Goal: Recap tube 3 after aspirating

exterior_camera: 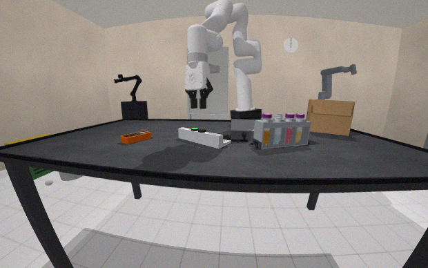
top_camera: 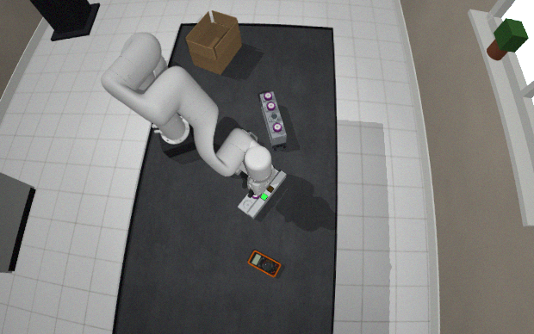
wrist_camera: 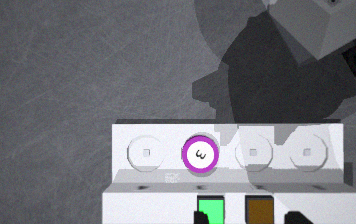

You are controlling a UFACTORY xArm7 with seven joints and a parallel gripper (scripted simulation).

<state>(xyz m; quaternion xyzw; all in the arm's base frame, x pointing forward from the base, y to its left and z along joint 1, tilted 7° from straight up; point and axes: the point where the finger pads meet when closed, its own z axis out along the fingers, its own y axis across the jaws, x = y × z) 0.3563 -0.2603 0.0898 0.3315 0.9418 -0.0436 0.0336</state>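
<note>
My gripper is now 3 cm past the purple cap, 1 cm to the right of it and 14 cm above it. Also, from my hand: blue cycle key (9 cm behind, 22 cm to the left, 9 cm below); then green ready key (9 cm behind, 18 cm to the left, 9 cm below); then key housing (7 cm behind, 20 cm to the left, 10 cm below).
</note>
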